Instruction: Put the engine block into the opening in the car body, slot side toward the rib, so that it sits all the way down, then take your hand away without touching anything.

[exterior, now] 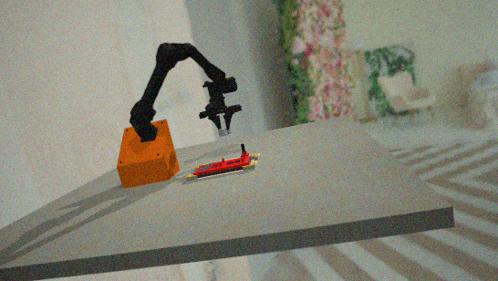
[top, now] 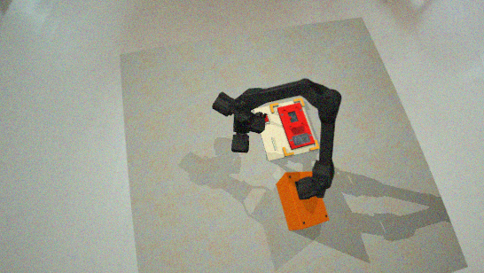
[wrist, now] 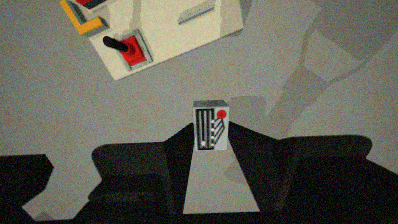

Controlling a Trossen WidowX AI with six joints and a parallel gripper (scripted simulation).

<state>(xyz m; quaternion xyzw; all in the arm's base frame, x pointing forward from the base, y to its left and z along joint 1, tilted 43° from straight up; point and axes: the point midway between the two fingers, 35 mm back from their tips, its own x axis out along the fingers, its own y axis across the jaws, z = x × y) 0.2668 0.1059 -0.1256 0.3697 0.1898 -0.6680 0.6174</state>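
Right now my gripper tip is 4 cm short of the cream base plate, 22 cm to the left of it and 10 cm above it. Round my gripper tip: engine block: 1 cm below; then black peg: 10 cm ahead, 13 cm to the right, 8 cm below.
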